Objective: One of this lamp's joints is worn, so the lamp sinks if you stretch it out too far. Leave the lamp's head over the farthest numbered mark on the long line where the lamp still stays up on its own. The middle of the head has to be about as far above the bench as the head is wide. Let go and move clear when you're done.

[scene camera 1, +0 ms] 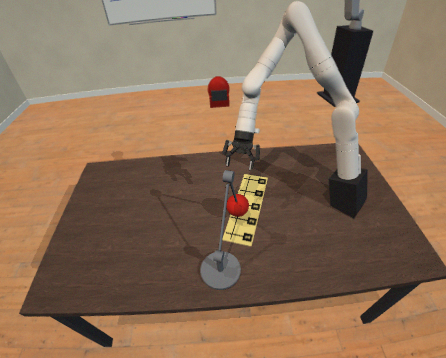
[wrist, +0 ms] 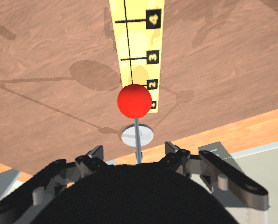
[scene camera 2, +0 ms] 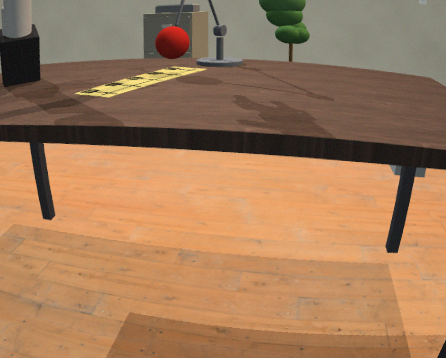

I see my gripper, a red ball head, a round grey base and a strip.
My gripper shows as well in the wrist view.
